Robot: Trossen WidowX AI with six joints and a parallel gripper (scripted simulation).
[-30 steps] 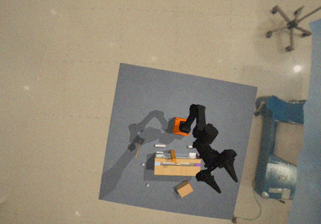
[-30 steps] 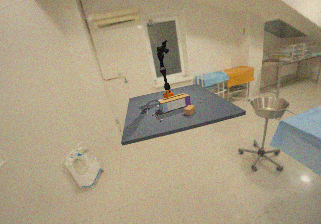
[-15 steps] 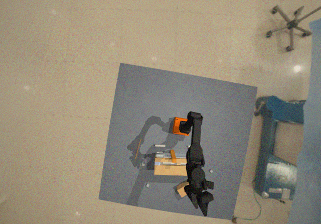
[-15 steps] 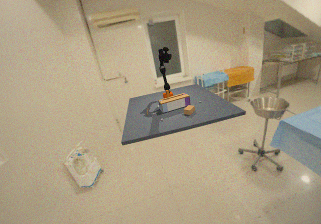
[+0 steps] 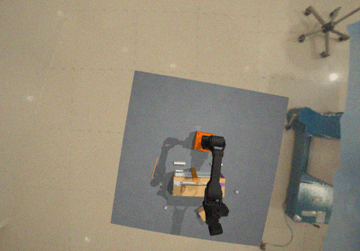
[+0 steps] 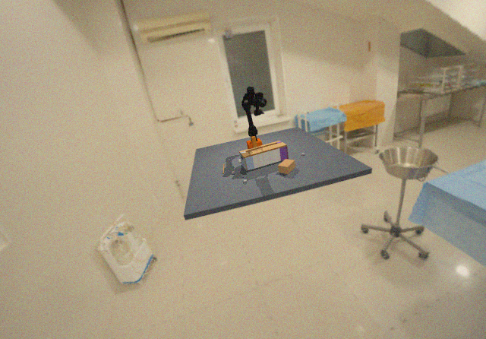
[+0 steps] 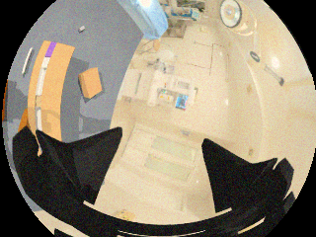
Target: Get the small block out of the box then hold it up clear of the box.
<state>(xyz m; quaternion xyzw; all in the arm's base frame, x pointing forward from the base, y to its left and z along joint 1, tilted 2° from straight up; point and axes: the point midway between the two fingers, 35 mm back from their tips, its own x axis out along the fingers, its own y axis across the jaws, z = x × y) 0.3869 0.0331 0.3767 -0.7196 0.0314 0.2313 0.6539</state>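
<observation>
Right now my gripper tip is 400 mm above the box, 100 mm past it and 50 mm to the left of it. Round my gripper tip: thin stick: 460 mm below, 400 mm to the right, 130 mm behind; orange bar: 350 mm below, 150 mm behind, 90 mm to the right.
</observation>
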